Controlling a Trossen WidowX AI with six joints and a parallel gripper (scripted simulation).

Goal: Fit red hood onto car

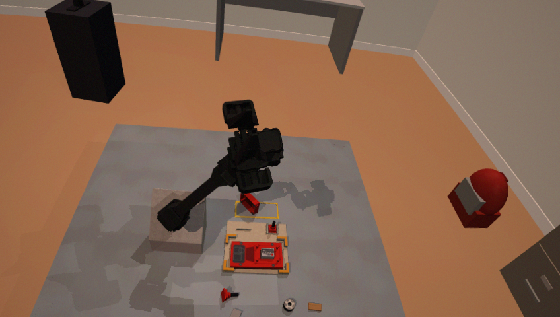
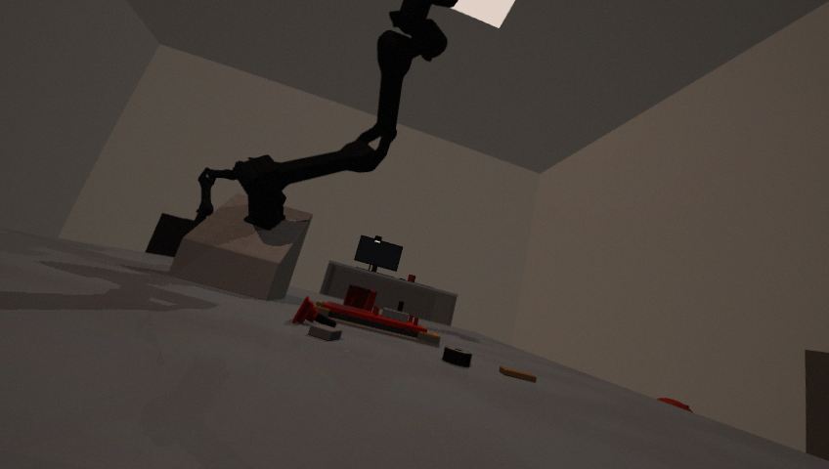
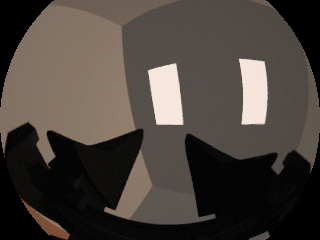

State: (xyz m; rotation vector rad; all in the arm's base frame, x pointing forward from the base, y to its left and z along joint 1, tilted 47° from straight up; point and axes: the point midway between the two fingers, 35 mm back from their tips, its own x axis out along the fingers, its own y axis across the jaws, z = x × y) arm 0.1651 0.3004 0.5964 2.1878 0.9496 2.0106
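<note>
My gripper tip is 770 mm above the red hood and 430 mm to the right of it. The rest, counted from my gripper tip: black post (770 mm below, 320 mm to the left, 110 mm ahead); then black wheel (790 mm below, 200 mm ahead, 20 mm to the left); then grey engine block (780 mm below, 200 mm to the left, 100 mm ahead).
</note>
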